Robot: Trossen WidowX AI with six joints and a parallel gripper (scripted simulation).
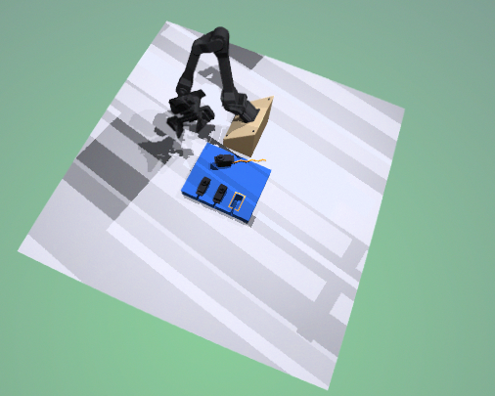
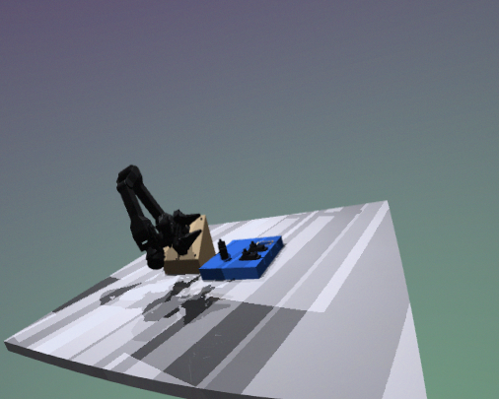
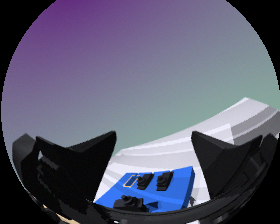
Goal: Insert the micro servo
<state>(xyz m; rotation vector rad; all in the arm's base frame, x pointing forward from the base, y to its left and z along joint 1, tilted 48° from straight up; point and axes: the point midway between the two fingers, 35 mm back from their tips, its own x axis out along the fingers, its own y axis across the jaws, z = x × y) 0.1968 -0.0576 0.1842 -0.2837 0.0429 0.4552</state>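
My gripper tip is now 10 mm past the blue deck, 180 mm to the right of it and 210 mm above it.
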